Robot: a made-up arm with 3 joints. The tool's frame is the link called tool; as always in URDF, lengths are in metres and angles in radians.
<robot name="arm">
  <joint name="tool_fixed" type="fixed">
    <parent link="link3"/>
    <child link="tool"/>
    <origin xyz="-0.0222 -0.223 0.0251" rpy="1.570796 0 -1.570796"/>
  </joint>
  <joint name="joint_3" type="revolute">
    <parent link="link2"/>
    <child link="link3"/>
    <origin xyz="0.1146 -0.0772 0.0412" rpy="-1.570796 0 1.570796"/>
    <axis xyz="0 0 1"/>
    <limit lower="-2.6" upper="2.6"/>
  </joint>
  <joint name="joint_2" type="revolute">
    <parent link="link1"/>
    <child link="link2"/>
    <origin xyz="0.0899 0.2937 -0.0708" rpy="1.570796 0 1.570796"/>
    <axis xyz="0 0 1"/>
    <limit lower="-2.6" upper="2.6"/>
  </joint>
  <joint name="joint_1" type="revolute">
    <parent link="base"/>
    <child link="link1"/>
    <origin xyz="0 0 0.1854" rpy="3.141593 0 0"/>
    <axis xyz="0 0 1"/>
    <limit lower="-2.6" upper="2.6"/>
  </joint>
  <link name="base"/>
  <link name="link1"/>
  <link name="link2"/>
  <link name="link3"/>
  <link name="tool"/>
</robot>
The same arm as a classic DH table. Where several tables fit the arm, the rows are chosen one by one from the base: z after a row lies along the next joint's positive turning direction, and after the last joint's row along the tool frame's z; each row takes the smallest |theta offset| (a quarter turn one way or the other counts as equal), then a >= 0, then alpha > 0; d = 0 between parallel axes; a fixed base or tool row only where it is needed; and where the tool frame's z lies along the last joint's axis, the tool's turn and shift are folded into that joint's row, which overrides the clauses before.
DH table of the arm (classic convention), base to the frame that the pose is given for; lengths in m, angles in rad. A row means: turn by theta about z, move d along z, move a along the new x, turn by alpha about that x. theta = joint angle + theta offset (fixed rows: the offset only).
base (fixed): theta offset 0, d 0, a 0, alpha 3.1416
joint_1: theta offset 1.5708, d -0.2562, a 0.2937, alpha 1.5708
joint_2: theta offset -1.5708, d 0.1311, a 0.0772, alpha 1.5708
joint_3: theta offset 1.5708, d -0.0895, a 0.223, alpha 1.5708
tool (fixed): theta offset 0, d 0.0222, a 0, alpha 0
Joint limits (rad, base to tool): -2.6..2.6 -2.6..2.6 -2.6..2.6

